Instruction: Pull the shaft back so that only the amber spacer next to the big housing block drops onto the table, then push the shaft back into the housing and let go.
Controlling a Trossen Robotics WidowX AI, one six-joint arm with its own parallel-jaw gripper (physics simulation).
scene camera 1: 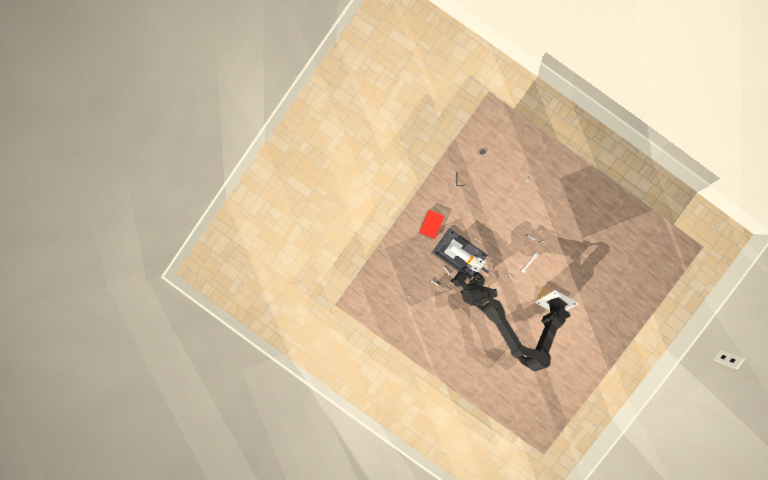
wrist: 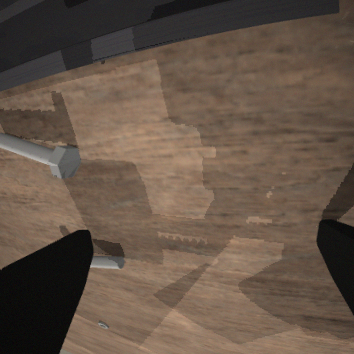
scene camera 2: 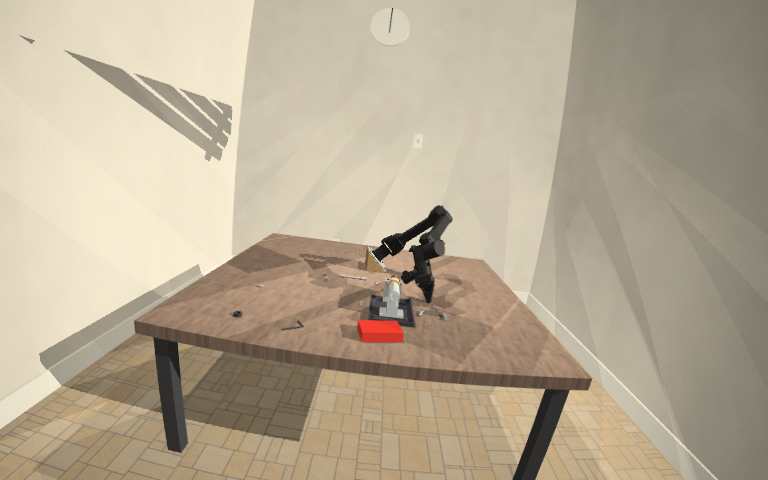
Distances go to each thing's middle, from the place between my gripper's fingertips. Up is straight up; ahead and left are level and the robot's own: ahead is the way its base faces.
I see my gripper 27 cm short of the red block [scene camera 2: 369, 330] and 18 cm to the left of it.
